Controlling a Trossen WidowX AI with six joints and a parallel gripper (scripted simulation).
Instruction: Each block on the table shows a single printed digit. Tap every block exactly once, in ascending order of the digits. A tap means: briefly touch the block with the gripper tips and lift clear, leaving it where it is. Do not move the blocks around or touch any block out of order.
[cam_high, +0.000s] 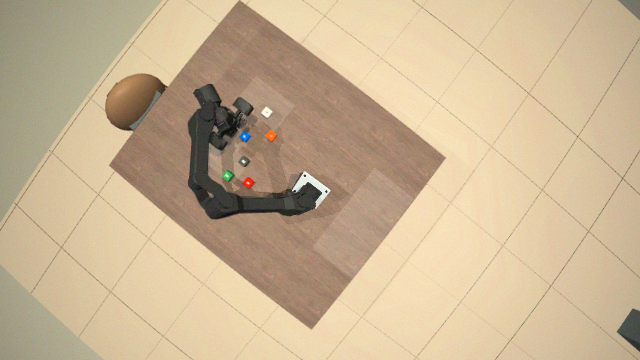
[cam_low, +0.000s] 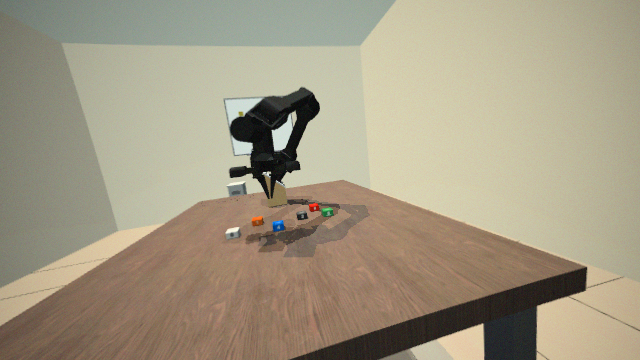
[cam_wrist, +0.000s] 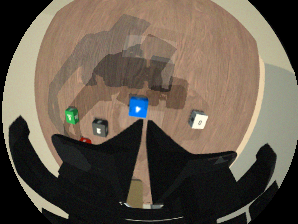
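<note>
The blue block is 10 mm behind my gripper tip, 10 mm to the left of it and 90 mm below it. From my gripper tip the other things lie so: black block 70 mm behind, 90 mm to the left, 90 mm below; orange block 100 mm behind, 60 mm to the right, 90 mm below; white block 30 mm behind, 120 mm to the right, 90 mm below.
</note>
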